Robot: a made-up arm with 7 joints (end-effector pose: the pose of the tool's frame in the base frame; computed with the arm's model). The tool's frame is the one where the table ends.
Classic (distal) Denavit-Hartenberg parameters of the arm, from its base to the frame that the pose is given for. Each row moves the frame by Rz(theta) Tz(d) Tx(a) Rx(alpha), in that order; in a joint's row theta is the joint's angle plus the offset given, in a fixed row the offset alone. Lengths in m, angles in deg.
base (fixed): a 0  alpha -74.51  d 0  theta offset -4.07
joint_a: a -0.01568  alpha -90  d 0.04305  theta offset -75.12
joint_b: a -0.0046  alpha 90  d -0.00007  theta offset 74
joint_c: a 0.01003  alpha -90  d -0.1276  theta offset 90
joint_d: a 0.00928  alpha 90  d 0.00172  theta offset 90
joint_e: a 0.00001  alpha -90  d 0.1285  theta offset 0
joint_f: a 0.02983  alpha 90  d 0.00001  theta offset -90
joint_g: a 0  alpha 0  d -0.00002  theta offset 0
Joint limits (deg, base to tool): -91.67..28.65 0..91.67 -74.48..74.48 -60..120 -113..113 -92.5..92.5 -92.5..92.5
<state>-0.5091 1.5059 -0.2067 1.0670 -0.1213 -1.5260 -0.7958</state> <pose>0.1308 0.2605 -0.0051 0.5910 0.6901 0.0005 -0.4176</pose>
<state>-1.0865 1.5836 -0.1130 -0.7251 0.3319 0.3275 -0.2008</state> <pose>0.1209 0.0446 0.0987 0.4779 0.7731 -0.4126 0.0612</pose>
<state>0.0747 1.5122 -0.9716 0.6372 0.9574 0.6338 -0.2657</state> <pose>0.0394 0.2758 -0.1219 0.0835 -0.8181 -0.5305 0.2058</pose>
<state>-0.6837 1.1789 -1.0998 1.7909 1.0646 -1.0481 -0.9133</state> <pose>0.0678 0.2918 -0.0937 0.0493 0.2853 0.7552 -0.5881</pose>
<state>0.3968 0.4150 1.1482 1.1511 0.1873 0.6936 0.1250</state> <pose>-0.1485 0.1976 -0.1905 0.2946 -0.0709 0.7738 0.5563</pose>
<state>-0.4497 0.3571 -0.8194 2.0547 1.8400 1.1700 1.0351</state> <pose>0.0448 0.1897 -0.2158 0.1796 -0.9238 0.1914 0.2786</pose>
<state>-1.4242 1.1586 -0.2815 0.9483 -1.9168 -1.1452 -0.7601</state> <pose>0.2041 0.2189 0.0727 0.6386 -0.0592 -0.7633 0.0779</pose>
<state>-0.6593 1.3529 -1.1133 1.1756 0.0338 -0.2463 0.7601</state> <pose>0.1258 0.2840 -0.0934 0.5137 0.8347 0.1368 0.1442</pose>
